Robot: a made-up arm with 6 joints.
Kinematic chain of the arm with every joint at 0, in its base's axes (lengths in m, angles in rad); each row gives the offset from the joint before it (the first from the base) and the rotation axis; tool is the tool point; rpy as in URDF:
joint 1: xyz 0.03 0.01 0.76 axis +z
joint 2: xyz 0 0.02 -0.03 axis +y
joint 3: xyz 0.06 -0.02 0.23 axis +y
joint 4: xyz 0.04 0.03 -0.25 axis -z
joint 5: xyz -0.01 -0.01 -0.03 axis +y
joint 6: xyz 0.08 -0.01 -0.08 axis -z
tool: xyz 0 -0.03 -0.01 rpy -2.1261 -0.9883 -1.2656
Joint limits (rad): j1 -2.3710..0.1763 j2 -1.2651..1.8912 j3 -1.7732..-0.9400 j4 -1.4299..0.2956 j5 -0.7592..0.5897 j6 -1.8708..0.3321
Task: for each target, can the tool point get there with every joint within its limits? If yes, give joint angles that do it. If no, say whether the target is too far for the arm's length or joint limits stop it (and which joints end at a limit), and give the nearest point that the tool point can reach.
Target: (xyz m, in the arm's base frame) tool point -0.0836 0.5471 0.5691
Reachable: no: joint limits stop it (at a limit: joint 1, joint 2, joint 3, joint 4, joint 5, joint 6) | nearest point 0.0215 0.1689 0.3871 | short by 0.433 m
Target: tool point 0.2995 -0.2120 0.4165
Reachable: yes | joints -0.7122 1.2015 -1.0749 -0.2480 -0.4528 -0.1805
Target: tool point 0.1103 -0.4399 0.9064
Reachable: yes | joints -1.4571 0.1953 -1.1595 -0.2694 -0.4803 -1.0138
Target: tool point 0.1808 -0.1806 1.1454
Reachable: yes | joints -1.4415 -0.5477 -1.2178 -1.0604 -0.4966 -1.1329
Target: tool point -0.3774 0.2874 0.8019
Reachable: no: joint limits stop it (at a limit: joint 2, joint 3, joint 5) | nearest point -0.2575 0.2058 1.1421 | short by 0.370 m
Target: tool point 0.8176 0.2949 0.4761
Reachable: no: too far | nearest point 0.5784 0.1737 0.5551 | short by 0.280 m
